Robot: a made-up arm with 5 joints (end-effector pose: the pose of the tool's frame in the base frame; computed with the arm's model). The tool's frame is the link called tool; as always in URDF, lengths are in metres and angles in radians.
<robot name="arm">
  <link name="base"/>
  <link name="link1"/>
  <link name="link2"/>
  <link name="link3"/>
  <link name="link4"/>
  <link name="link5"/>
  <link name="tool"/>
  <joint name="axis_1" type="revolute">
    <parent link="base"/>
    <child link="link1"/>
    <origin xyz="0 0 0.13" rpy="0 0 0"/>
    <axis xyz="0 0 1"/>
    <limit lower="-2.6" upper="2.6"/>
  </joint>
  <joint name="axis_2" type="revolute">
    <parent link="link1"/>
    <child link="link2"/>
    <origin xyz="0.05 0.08 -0.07" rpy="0 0 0"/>
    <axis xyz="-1 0 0"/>
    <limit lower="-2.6" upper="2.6"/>
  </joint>
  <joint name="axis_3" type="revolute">
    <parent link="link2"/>
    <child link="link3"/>
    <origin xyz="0.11 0.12 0.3" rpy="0 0 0"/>
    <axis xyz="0 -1 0"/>
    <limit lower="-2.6" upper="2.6"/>
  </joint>
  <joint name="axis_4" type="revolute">
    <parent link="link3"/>
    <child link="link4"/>
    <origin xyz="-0.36 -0.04 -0.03" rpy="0 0 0"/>
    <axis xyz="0 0 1"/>
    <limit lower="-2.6" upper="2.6"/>
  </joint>
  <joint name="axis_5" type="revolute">
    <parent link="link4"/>
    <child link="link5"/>
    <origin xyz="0.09 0.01 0.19" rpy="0 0 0"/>
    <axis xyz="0 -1 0"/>
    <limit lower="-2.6" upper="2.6"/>
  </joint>
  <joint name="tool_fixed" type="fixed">
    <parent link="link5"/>
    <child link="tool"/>
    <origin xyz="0.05 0.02 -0.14" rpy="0 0 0"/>
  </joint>
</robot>
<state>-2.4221 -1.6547 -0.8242 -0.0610 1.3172</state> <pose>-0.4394 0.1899 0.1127 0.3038 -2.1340 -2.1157</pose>
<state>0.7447 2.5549 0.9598 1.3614 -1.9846</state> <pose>-0.2180 -0.0733 -0.0136 2.2717 0.3919 1.2795</pose>
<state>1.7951 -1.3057 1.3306 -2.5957 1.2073</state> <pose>-0.2166 -0.1755 -0.0583 -0.5203 0.6842 -1.2125</pose>
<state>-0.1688 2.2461 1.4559 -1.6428 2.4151</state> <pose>-0.1525 0.1466 0.1152 0.0002 2.2027 -0.8310</pose>
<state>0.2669 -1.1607 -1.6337 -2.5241 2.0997</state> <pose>0.6199 -0.5066 0.3217 -1.2550 -0.6401 0.6457</pose>
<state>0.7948 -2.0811 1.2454 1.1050 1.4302</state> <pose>0.0308 -0.1840 0.2791 1.4202 -2.0024 -1.0822</pose>
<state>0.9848 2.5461 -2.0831 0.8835 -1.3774</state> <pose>-0.0659 0.5633 -0.4872 -0.3634 1.6281 -1.4969</pose>
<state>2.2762 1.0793 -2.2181 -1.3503 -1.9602</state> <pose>-0.7546 0.0145 0.1568 -0.4205 0.5199 -1.6127</pose>
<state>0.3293 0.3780 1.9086 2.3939 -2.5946</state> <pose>0.0153 0.0808 -0.0714 -2.0371 -0.3100 -1.4816</pose>
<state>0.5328 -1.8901 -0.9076 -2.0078 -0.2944</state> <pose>0.1936 -0.4487 -0.1486 -0.0385 2.0617 -0.2273</pose>
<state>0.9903 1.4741 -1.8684 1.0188 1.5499</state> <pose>-0.2612 0.6921 -0.1836 -0.4577 -0.1131 0.6831</pose>
